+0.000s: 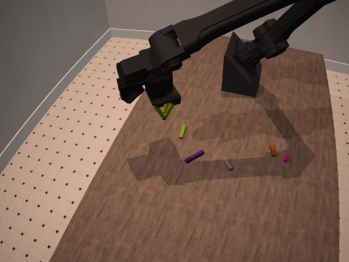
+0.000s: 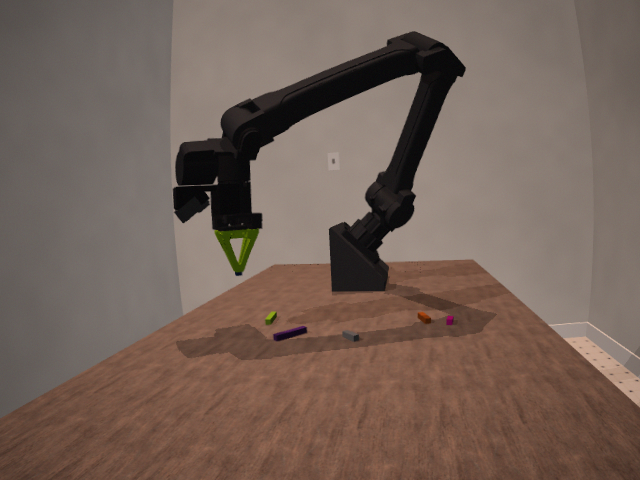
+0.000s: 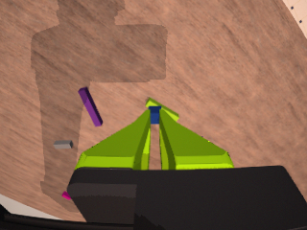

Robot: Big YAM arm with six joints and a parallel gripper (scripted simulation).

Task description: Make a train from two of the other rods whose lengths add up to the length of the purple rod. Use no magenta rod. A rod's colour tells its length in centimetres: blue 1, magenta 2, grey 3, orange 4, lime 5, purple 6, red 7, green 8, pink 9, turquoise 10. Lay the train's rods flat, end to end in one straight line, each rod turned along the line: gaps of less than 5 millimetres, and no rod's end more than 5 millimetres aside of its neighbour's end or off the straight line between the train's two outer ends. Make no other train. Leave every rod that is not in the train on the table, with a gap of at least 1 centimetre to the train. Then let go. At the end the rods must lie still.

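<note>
The lime rod is 40 mm behind my hand, 40 mm to the left of it and 100 mm below it. Round my hand: grey rod 70 mm ahead, 190 mm to the left, 100 mm below; then blue rod 10 mm below; then purple rod 50 mm ahead, 90 mm to the left, 100 mm below.
</note>
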